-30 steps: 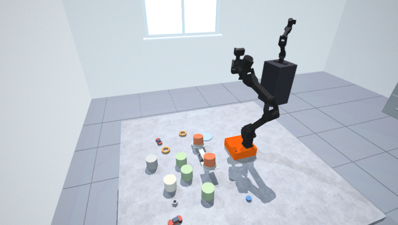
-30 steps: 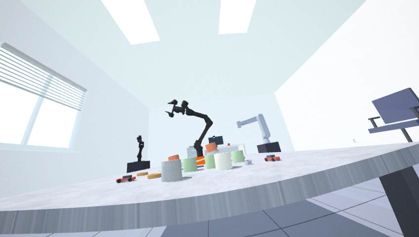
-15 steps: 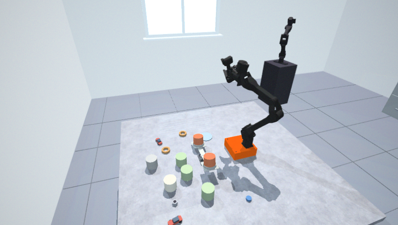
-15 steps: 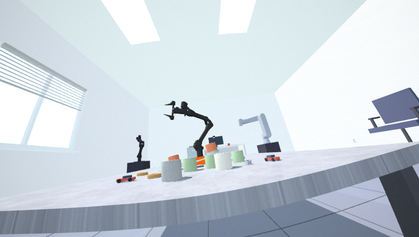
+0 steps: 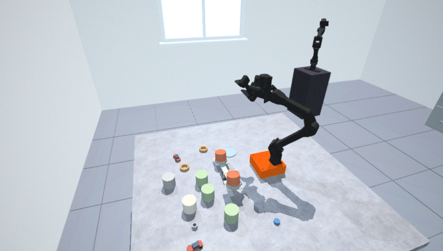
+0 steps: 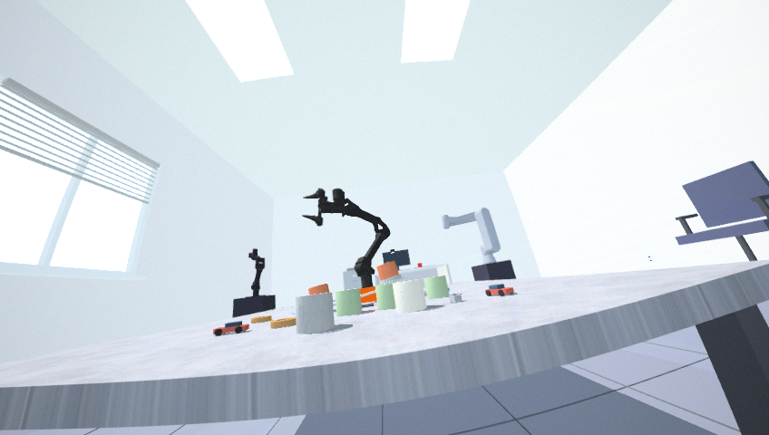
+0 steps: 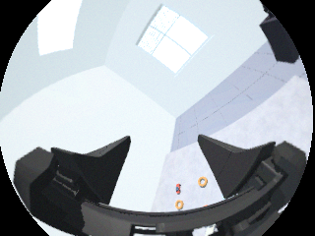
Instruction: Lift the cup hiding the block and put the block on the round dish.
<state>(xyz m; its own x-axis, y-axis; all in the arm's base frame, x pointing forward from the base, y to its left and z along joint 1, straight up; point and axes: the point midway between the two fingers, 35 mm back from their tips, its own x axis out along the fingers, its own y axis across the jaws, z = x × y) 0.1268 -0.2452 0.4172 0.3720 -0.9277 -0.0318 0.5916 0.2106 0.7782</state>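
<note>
The small pale block is 150 mm ahead of my gripper tip, 100 mm to the left of it and 440 mm below it. From my gripper tip the other things lie so: blue disc: 70 mm ahead, 600 mm to the left, 470 mm below; small balance: 170 mm ahead, 230 mm to the left, 440 mm below; pale blue round dish: 60 mm ahead, 20 mm to the left, 470 mm below.
</note>
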